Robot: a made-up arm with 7 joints.
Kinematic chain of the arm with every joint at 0, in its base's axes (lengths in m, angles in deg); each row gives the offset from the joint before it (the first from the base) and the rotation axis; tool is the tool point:
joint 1: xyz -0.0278 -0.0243 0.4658 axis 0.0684 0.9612 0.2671
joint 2: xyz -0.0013 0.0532 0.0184 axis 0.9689 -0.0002 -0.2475
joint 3: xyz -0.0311 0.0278 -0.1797 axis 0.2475 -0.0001 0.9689
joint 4: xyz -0.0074 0.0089 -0.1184 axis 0.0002 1 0
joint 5: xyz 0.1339 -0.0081 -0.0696 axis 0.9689 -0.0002 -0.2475
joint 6: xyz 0.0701 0.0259 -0.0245 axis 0.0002 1 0
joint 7: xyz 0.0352 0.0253 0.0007 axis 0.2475 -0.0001 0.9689
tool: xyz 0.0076 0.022 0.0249
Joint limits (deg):
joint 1: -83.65..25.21
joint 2: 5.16..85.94
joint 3: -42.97..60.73
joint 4: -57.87..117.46
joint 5: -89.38..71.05
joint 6: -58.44..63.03
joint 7: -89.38..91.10
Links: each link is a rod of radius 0.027 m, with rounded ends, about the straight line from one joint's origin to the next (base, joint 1, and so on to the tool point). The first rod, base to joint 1, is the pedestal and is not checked.
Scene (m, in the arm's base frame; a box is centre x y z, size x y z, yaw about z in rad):
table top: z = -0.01
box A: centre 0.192 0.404 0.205 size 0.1 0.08 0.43 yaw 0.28
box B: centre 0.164 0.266 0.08 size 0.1 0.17 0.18 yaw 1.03
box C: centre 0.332 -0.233 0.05 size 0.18 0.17 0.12 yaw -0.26
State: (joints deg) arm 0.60 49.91 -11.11 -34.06 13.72 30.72 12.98
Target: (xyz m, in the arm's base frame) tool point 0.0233 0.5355 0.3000
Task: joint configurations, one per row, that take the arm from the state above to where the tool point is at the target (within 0.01 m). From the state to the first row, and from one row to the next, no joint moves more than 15 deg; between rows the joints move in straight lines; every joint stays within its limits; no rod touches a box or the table.
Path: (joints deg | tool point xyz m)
1: -8.44 58.92 3.80 -31.46 10.61 20.69 7.65 | 0.2372 0.2193 0.4661
2: -17.48 67.92 18.71 -28.86 7.50 10.66 2.32 | 0.2145 0.2386 0.5875
3: -26.53 76.93 33.61 -26.26 4.39 0.62 -3.01 | 0.1451 0.2412 0.6935
4: -35.57 85.94 48.52 -23.66 1.28 -9.41 -8.34 | 0.0390 0.2321 0.7619
5: -23.41 85.94 47.24 -16.48 -4.52 2.20 -3.42 | 0.1035 0.2741 0.7612
6: -11.26 85.94 45.96 -9.29 -10.31 13.81 1.49 | 0.1606 0.3247 0.7363
7: 0.90 85.94 44.68 -2.10 -16.10 25.42 6.40 | 0.1994 0.3809 0.6914
8: 13.05 85.94 43.40 5.09 -21.90 37.03 11.32 | 0.2122 0.4387 0.6352
9: 25.21 85.94 42.12 12.28 -27.69 48.64 16.23 | 0.1963 0.4932 0.5784
10: 25.21 71.96 30.40 20.81 -15.99 46.04 11.21 | 0.1132 0.5421 0.4424
11: 25.21 57.98 18.67 29.34 -4.30 43.43 6.19 | 0.0233 0.5355 0.3000

